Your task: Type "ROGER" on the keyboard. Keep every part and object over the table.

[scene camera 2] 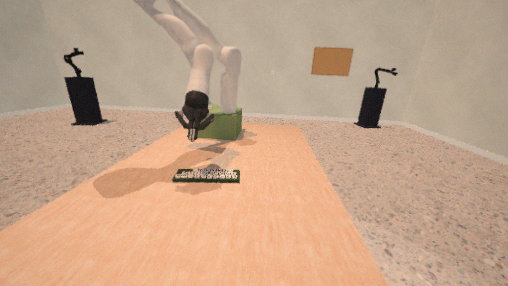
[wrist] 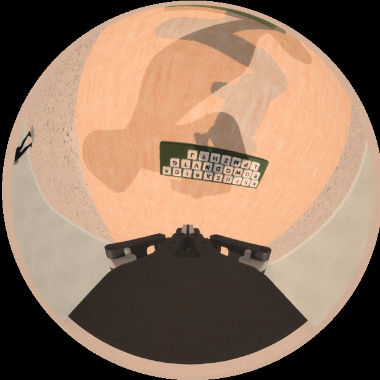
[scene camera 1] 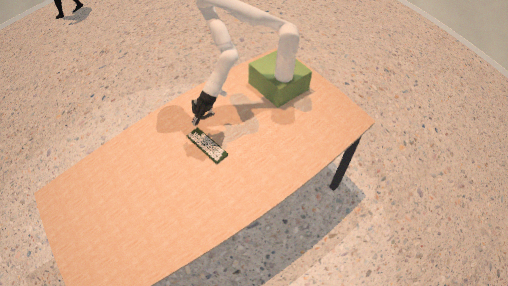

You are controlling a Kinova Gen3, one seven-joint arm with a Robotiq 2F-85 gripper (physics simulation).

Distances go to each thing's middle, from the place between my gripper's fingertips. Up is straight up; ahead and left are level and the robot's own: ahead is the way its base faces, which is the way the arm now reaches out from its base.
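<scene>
Keyboard [scene camera 2: 183,175]: 130 mm below my hand, 40 mm to the left of it, 20 mm behind it.
</scene>
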